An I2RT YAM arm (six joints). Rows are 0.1 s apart.
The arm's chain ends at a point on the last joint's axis. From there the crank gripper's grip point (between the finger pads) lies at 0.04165 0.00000 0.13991 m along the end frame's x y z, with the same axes.
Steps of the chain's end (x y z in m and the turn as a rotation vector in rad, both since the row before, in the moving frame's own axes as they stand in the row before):
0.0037 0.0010 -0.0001 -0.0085 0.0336 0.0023
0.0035 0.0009 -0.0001 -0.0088 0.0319 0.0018
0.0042 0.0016 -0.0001 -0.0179 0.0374 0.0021
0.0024 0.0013 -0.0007 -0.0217 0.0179 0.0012
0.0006 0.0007 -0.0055 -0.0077 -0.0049 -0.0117
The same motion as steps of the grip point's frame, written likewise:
0.0084 0.0023 -0.0016 -0.0085 0.0336 0.0023
0.0079 0.0022 -0.0015 -0.0088 0.0319 0.0018
0.0094 0.0042 -0.0018 -0.0179 0.0374 0.0021
0.0049 0.0044 -0.0015 -0.0217 0.0179 0.0012
-0.0001 0.0013 -0.0053 -0.0077 -0.0049 -0.0117

